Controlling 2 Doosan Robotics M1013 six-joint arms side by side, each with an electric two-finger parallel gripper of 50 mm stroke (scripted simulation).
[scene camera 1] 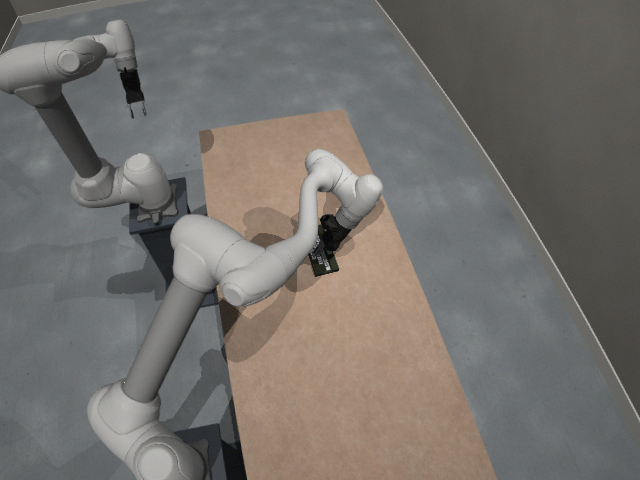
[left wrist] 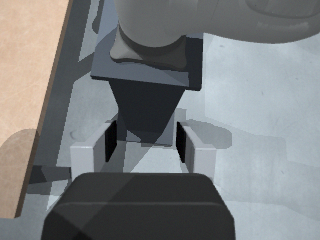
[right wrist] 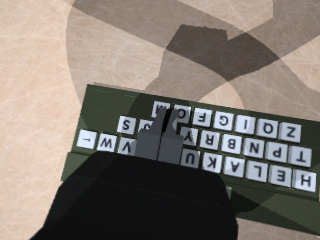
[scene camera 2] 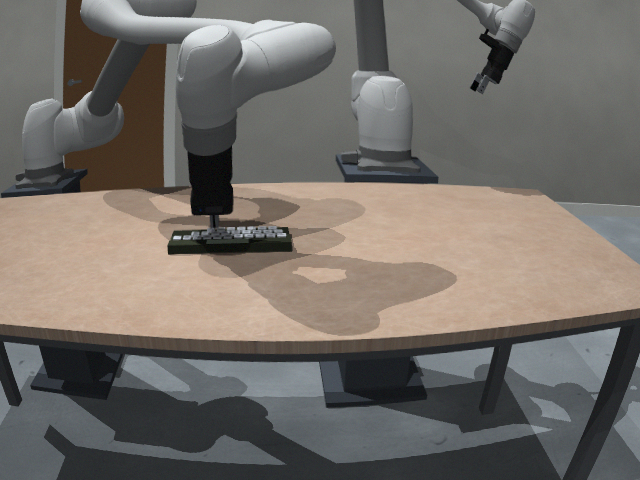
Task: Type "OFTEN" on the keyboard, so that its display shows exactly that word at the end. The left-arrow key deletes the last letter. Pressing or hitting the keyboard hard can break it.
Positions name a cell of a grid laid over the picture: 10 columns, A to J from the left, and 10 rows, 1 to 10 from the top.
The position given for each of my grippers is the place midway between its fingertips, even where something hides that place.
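Scene camera 2 shows my left gripper (scene camera 2: H2) and my right gripper (scene camera 2: D5). In scene camera 1, an arm pedestal (scene camera 1: C6) is visible. The left wrist view contains my left gripper (left wrist: E6) and the arm pedestal (left wrist: E5); the right wrist view, my right gripper (right wrist: F6).
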